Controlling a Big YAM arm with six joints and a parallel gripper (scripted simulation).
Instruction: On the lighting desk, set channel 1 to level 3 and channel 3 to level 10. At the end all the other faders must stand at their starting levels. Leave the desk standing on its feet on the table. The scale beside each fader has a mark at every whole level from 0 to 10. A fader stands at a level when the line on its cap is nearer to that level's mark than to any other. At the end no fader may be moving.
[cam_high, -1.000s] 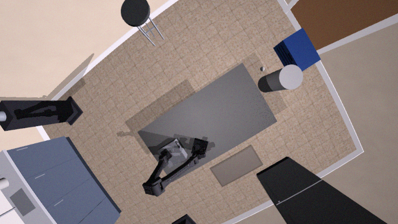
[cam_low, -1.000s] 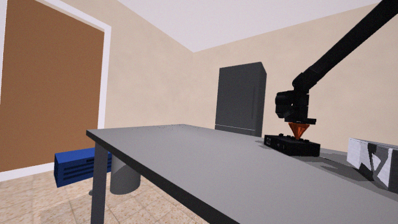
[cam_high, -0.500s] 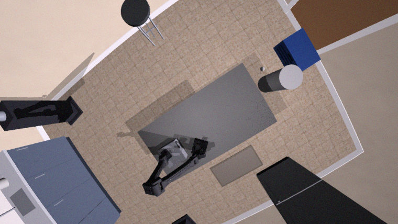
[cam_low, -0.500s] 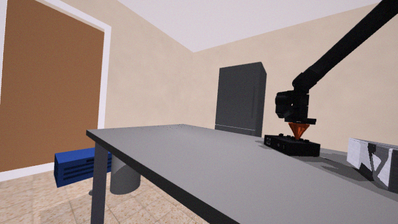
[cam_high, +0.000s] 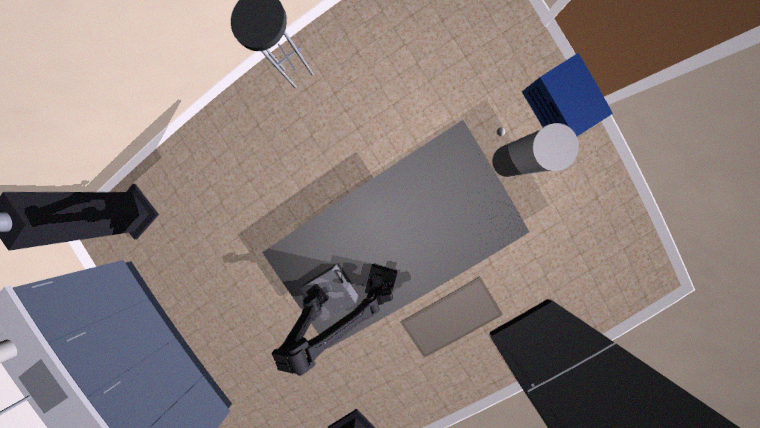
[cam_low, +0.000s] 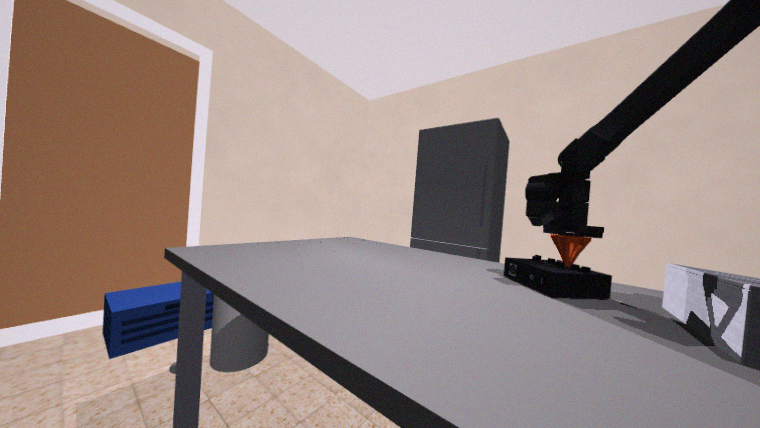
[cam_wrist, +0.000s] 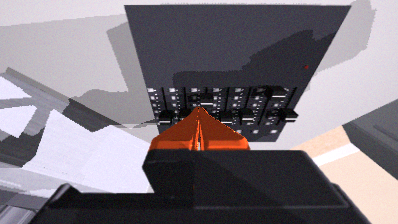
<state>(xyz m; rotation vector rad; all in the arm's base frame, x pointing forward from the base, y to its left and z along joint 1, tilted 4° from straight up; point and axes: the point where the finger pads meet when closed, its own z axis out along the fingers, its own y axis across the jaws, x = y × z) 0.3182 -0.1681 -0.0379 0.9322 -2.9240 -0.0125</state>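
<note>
Now: the channel 1 fader cap 30 mm behind my hand and 30 mm to the left of it. Also, from my hand: channel 3 cap 20 mm ahead.
</note>
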